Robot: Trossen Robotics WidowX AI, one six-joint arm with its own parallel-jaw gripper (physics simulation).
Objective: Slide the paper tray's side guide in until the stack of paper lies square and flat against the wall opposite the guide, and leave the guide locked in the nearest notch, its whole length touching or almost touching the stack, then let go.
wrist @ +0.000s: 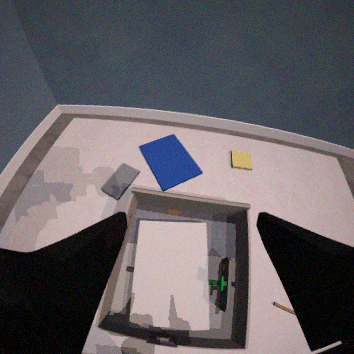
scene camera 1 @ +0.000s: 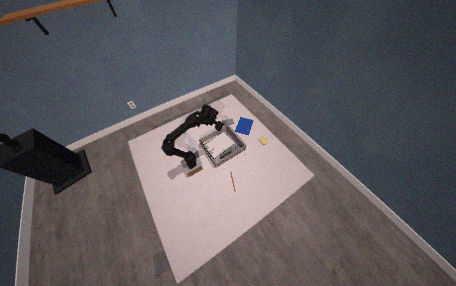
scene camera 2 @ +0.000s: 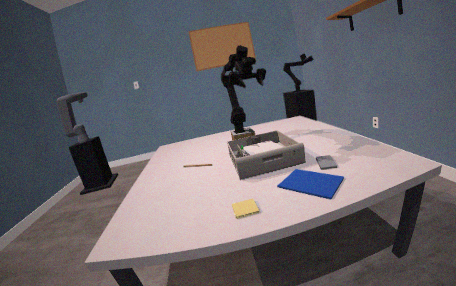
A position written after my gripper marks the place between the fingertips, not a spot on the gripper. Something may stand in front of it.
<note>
My gripper (wrist: 192,219) is open and holds nothing. A blue book (scene camera 2: 322,185) and a small grey block (wrist: 115,186) rest on the table. Further things: a white paper stack (wrist: 169,291).
The blue book also shows in the wrist view (wrist: 171,164).
</note>
